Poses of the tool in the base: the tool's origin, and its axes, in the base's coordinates. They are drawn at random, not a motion.
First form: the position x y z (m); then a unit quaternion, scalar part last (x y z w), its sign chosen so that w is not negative.
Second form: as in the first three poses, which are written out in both.
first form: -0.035, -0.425, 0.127, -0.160, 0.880, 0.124, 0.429
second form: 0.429, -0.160, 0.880, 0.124, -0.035, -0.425, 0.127
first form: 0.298, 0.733, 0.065, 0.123, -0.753, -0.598, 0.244
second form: 0.244, 0.123, -0.753, -0.598, 0.298, 0.733, 0.065
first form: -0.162, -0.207, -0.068, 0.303, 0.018, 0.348, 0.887
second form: 0.887, 0.303, 0.018, 0.348, -0.162, -0.207, -0.068
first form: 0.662, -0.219, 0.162, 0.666, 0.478, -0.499, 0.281
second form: 0.281, 0.666, 0.478, -0.499, 0.662, -0.219, 0.162
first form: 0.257, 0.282, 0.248, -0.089, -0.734, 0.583, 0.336
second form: 0.336, -0.089, -0.734, 0.583, 0.257, 0.282, 0.248
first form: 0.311, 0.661, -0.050, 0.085, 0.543, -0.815, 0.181
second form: 0.181, 0.085, 0.543, -0.815, 0.311, 0.661, -0.050
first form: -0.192, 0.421, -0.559, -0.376, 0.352, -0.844, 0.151
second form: 0.151, -0.376, 0.352, -0.844, -0.192, 0.421, -0.559
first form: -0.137, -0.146, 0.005, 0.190, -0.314, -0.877, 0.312
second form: 0.312, 0.190, -0.314, -0.877, -0.137, -0.146, 0.005
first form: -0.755, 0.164, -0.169, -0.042, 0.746, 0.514, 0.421
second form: 0.421, -0.042, 0.746, 0.514, -0.755, 0.164, -0.169
